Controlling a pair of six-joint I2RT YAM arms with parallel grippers.
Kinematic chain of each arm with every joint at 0, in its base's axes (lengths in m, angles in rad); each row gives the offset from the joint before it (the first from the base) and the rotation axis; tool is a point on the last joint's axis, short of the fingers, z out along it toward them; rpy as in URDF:
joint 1: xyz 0 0 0.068 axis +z
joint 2: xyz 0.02 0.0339 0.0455 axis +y
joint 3: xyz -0.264 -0.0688 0 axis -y
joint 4: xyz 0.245 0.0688 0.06 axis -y
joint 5: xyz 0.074 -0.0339 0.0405 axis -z
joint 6: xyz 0.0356 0 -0.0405 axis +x
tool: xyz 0 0 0 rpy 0 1.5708 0
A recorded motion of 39 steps. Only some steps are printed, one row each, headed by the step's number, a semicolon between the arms.
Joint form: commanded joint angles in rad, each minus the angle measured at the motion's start. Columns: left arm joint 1, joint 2, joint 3, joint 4, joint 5, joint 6; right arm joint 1, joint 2, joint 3, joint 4, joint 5, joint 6.
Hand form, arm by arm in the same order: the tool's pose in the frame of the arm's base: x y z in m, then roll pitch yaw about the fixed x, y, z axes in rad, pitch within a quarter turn. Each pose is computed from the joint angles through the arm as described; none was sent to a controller.
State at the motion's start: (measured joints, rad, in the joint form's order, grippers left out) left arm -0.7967 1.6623 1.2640 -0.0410 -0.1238 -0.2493; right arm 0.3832 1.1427 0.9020 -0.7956 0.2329 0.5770
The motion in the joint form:
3: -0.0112 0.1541 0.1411 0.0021 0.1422 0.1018; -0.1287 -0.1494 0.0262 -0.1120 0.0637 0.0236
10: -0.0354 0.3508 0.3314 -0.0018 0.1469 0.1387; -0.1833 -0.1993 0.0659 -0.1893 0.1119 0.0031
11: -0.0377 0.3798 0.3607 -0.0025 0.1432 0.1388; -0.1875 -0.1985 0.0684 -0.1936 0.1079 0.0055
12: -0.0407 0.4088 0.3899 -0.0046 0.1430 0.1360; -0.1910 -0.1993 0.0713 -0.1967 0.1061 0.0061
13: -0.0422 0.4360 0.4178 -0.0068 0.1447 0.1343; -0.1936 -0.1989 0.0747 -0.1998 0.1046 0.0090
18: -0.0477 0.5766 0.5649 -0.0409 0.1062 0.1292; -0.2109 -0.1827 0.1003 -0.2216 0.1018 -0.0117
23: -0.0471 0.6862 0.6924 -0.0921 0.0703 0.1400; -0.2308 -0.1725 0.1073 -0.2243 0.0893 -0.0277
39: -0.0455 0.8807 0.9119 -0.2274 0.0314 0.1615; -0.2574 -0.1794 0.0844 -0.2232 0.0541 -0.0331
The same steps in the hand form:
3: 0.2976 -0.3123 0.2789 -2.8298 1.0960 2.6610; 0.1818 0.0365 0.2893 2.9922 0.6448 2.6535
10: 0.3222 -0.3550 0.2588 -2.9008 1.0956 2.5531; 0.1691 0.0220 0.3051 3.0350 0.6831 2.6139
11: 0.3261 -0.3608 0.2555 -2.9047 1.0957 2.5506; 0.1690 0.0214 0.3055 3.0322 0.6788 2.6083
12: 0.3295 -0.3667 0.2518 -2.9007 1.0932 2.5527; 0.1687 0.0208 0.3062 3.0297 0.6782 2.6039
13: 0.3331 -0.3719 0.2483 -2.8967 1.0911 2.5539; 0.1687 0.0204 0.3070 3.0263 0.6769 2.5977
18: 0.3517 -0.3949 0.2263 -2.9383 1.0677 2.5483; 0.1707 0.0178 0.3110 3.0509 0.6682 2.6134
23: 0.3665 -0.4092 0.2085 -3.0071 1.0411 2.5151; 0.1729 0.0152 0.3113 3.0580 0.6584 2.6174
39: 0.3862 -0.4279 0.1654 -3.1145 0.9382 2.4476; 0.1716 0.0115 0.3052 3.0447 0.6290 2.6065

